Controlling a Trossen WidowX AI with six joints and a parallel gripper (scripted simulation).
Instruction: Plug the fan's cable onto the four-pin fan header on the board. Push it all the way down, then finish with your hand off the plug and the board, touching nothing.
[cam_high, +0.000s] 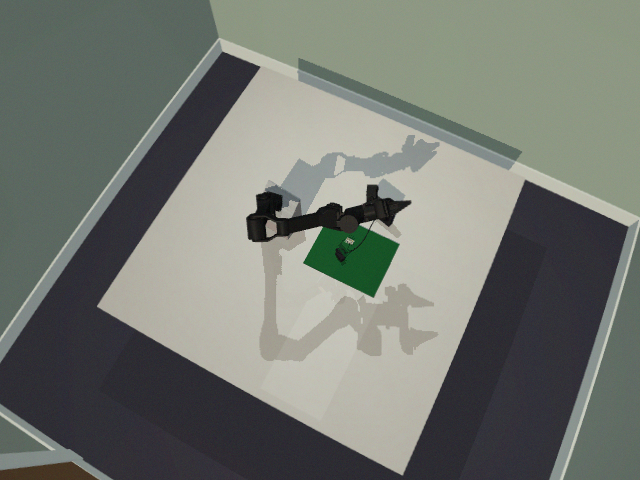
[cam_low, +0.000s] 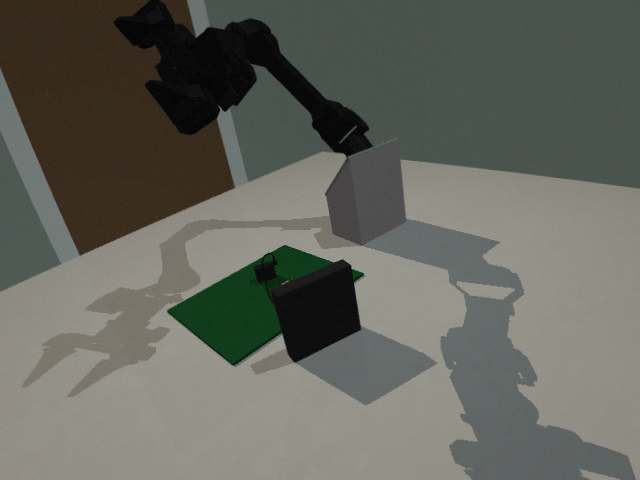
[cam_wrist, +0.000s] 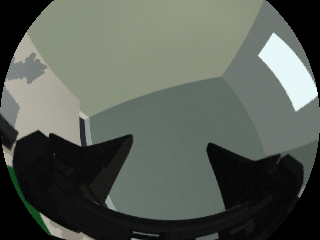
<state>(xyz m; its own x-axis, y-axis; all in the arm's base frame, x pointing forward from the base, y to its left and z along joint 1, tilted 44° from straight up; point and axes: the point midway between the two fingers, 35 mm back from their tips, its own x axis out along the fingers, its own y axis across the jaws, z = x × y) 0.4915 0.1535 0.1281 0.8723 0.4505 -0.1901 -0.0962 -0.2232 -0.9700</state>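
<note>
Right now my gripper tip is 440 mm above the dark plug, 180 mm past it and 100 mm to the left of it. Also, from my gripper tip: green board: 470 mm below, 140 mm behind, 70 mm to the right; pale fan header: 460 mm below, 170 mm behind, 20 mm to the right; black square fan: 400 mm below, 120 mm to the left, 100 mm behind.
</note>
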